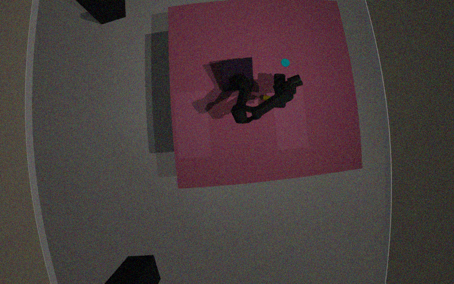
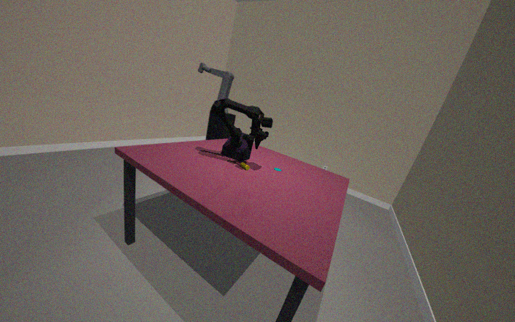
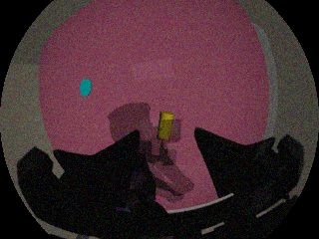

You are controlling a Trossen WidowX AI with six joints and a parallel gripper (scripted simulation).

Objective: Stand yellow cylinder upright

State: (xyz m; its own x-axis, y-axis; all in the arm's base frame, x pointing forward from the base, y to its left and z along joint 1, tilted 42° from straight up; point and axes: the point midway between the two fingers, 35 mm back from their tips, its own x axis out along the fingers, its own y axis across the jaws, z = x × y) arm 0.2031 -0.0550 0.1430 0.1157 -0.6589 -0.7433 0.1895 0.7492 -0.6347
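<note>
The yellow tall cylinder is 14 cm below my gripper tip and 4 cm behind it. The rest, counted from my gripper tip: cyan circle (23 cm to the left, 15 cm below, 14 cm ahead).
</note>
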